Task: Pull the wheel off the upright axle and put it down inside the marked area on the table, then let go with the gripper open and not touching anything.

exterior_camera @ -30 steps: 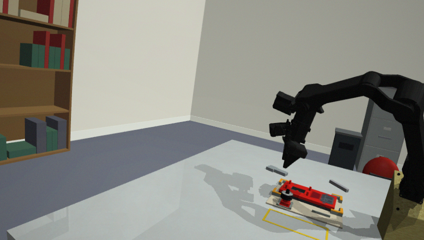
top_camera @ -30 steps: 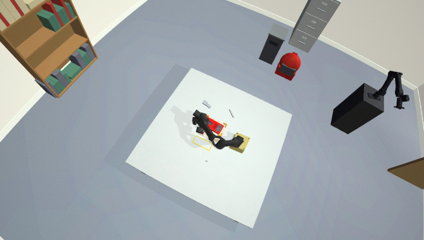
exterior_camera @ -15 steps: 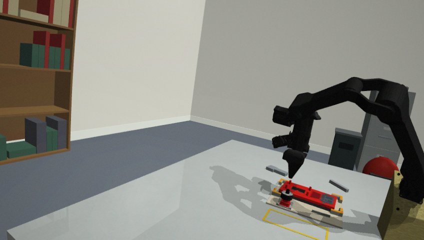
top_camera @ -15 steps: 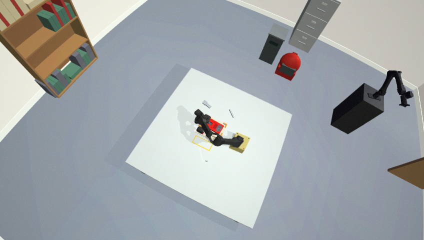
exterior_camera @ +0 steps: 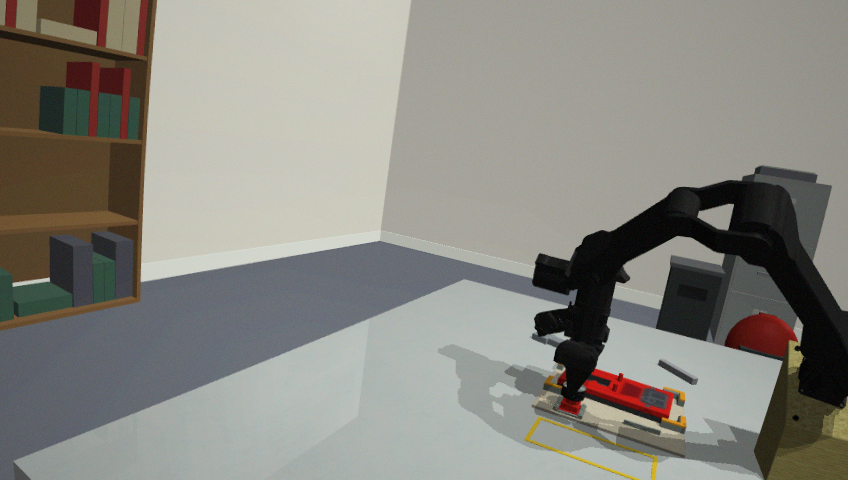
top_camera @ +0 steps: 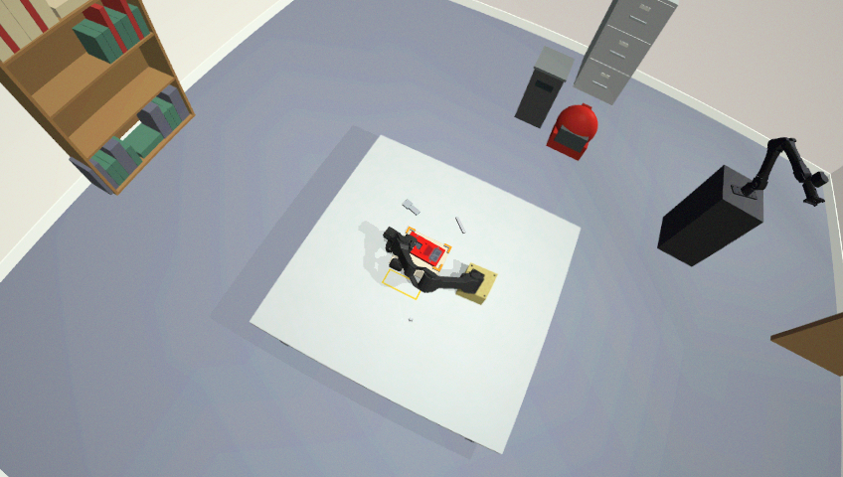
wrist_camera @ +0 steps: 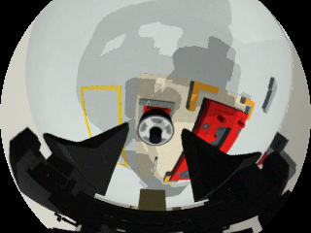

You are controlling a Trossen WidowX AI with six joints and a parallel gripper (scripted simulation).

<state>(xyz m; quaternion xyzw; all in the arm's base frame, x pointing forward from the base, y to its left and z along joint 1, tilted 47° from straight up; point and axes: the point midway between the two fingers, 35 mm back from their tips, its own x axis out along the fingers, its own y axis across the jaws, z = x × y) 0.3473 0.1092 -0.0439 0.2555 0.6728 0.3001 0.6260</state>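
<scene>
The wheel lies right at my gripper tip. From my gripper tip the other things lie so: grey bar (350 mm to the right, 170 mm behind, 40 mm below); then upright axle (10 mm below).
</scene>
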